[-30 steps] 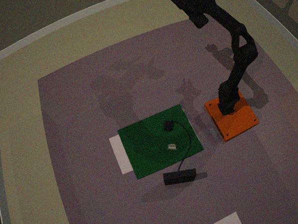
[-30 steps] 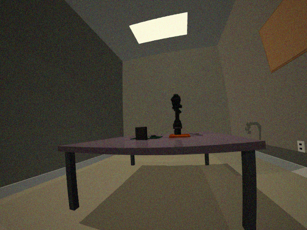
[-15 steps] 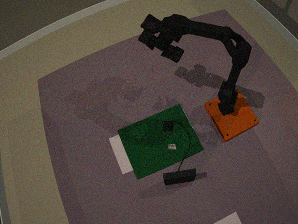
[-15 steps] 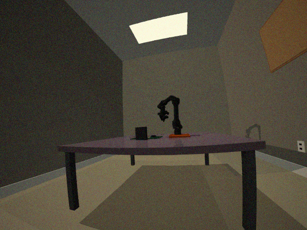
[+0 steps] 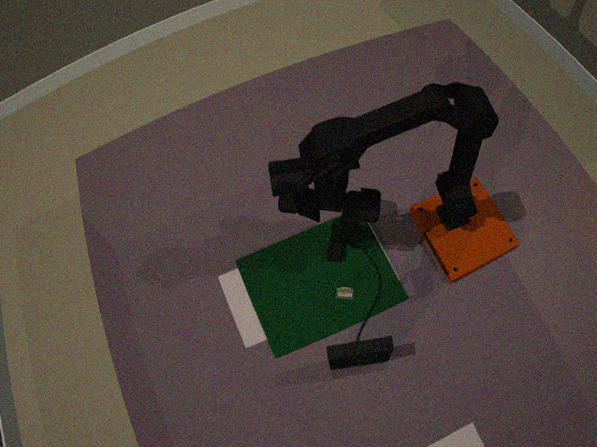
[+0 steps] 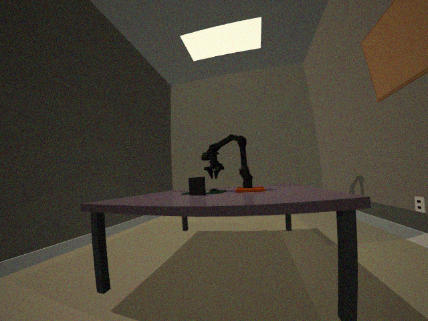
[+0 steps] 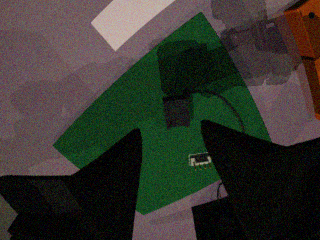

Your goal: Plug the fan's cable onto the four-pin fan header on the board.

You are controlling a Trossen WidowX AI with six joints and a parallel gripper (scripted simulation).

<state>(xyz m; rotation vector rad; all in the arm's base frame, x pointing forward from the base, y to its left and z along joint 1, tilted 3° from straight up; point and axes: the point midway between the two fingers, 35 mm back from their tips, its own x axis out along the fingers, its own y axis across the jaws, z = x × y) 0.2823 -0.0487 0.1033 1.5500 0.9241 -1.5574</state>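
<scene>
The dark plug lies 30 mm to the left of my gripper tip and 90 mm below it. Round my gripper tip: black fan 40 mm ahead, 260 mm to the left, 40 mm below; green board 60 mm ahead, 70 mm to the left, 120 mm below; white four-pin fan header 20 mm ahead, 120 mm to the left, 100 mm below.
</scene>
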